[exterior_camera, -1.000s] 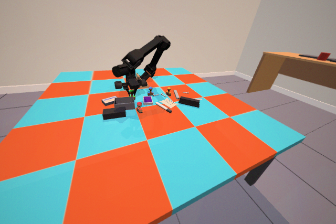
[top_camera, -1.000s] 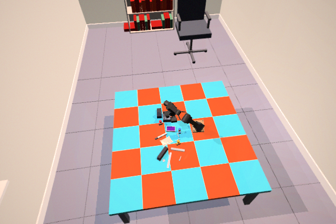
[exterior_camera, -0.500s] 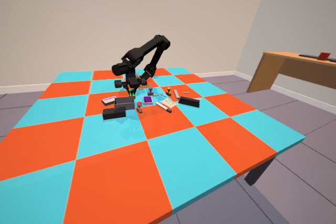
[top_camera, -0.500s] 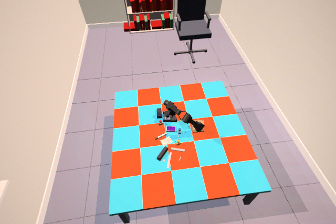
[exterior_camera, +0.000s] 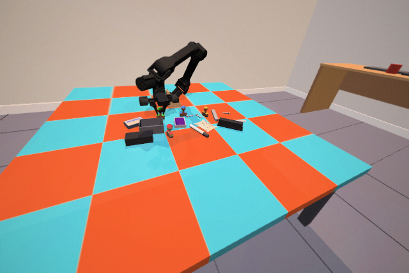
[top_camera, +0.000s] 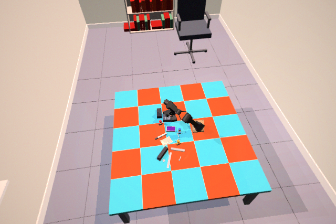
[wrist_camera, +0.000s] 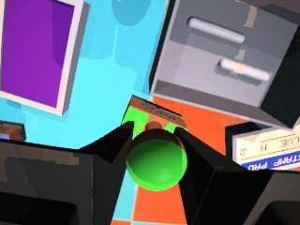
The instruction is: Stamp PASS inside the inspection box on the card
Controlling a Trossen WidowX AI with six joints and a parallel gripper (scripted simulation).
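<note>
My gripper tip is now 3 cm short of the purple ink pad, 10 cm to the right of it and 5 cm above it. From my gripper tip the other things lie so: grey box: 6 cm ahead, 5 cm to the right, 4 cm below; red-knob stamp: 13 cm ahead, 3 cm to the left, 3 cm below; green stamp: right at my gripper tip.
</note>
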